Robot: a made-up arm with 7 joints.
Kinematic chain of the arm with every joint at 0, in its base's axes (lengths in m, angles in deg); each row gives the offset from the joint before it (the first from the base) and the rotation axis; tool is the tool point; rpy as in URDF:
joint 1: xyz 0 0 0.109 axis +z
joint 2: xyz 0 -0.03 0.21 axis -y
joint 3: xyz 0 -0.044 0.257 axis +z
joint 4: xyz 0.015 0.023 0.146 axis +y
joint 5: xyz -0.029 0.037 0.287 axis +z
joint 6: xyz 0 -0.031 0.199 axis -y
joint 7: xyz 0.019 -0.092 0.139 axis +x
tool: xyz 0 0 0 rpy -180 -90 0
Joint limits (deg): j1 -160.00..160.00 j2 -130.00..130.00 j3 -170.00..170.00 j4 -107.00..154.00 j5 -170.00..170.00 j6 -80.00..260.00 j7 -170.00..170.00
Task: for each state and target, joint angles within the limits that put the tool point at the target. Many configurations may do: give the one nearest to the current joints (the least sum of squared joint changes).
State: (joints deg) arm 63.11 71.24 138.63 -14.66 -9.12 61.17 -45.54
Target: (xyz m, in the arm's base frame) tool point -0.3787 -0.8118 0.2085
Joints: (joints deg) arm 50.48 115.16 140.64 -17.39 -3.57 90.26 -45.54
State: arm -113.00 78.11 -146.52 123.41 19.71 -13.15 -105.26
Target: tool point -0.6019 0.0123 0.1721
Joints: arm -80.94 78.80 -104.74 115.18 26.63 -13.09 -105.26
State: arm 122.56 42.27 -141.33 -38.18 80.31 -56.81 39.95
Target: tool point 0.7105 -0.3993 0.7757
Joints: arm 140.38 72.71 -146.46 -29.30 77.32 -75.12 39.95
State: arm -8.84 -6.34 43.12 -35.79 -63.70 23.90 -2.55
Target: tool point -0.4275 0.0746 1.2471
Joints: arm -32.26 8.63 31.32 -11.86 -70.34 24.20 -2.55
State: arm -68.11 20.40 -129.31 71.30 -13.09 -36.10 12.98
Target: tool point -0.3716 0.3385 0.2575
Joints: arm -76.45 17.30 -144.30 118.69 -5.16 -54.34 12.98
